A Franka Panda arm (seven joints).
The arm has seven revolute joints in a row. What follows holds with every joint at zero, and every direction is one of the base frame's.
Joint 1 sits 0.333 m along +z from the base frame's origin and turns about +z.
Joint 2 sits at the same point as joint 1 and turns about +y.
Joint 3 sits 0.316 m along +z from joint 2 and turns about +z.
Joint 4 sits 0.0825 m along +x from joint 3 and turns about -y.
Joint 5 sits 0.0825 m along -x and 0.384 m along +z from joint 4 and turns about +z.
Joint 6 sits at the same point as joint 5 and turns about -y.
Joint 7 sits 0.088 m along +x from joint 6 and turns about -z.
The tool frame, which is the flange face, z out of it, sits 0.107 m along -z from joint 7; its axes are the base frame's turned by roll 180, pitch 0 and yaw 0 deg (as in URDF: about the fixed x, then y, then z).
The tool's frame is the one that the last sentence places.
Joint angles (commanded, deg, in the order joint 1, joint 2, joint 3, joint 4, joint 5, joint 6, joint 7), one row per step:
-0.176 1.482 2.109 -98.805 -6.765 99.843 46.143
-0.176 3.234 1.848 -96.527 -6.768 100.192 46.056
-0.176 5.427 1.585 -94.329 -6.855 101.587 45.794
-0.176 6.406 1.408 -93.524 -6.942 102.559 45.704
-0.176 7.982 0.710 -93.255 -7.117 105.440 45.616
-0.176 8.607 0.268 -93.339 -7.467 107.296 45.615
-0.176 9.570 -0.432 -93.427 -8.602 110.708 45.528
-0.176 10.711 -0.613 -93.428 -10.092 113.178 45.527
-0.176 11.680 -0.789 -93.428 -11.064 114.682 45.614
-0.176 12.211 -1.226 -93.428 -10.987 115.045 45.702
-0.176 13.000 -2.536 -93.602 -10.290 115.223 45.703
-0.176 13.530 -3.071 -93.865 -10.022 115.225 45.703
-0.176 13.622 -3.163 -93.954 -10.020 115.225 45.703
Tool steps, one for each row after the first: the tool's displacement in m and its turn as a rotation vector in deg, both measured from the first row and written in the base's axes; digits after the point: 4 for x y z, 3 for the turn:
0.0111 -0.0024 0.0020 0.081 -0.861 -0.137
0.0255 -0.0048 0.0002 0.103 -2.222 0.032
0.0322 -0.0064 -0.0017 0.059 -3.004 0.072
0.0436 -0.0130 -0.0114 -0.096 -4.548 -0.157
0.0488 -0.0174 -0.0157 -0.447 -5.682 -0.282
0.0577 -0.0251 -0.0208 -1.573 -7.996 -0.128
0.0655 -0.0278 -0.0288 -2.942 -9.283 0.518
0.0711 -0.0301 -0.0367 -3.832 -9.796 0.837
0.0731 -0.0344 -0.0420 -3.859 -9.623 0.378
0.0747 -0.0472 -0.0521 -3.583 -8.811 -1.067
0.0752 -0.0524 -0.0603 -3.488 -8.014 -1.654
0.0752 -0.0533 -0.0621 -3.511 -7.831 -1.738

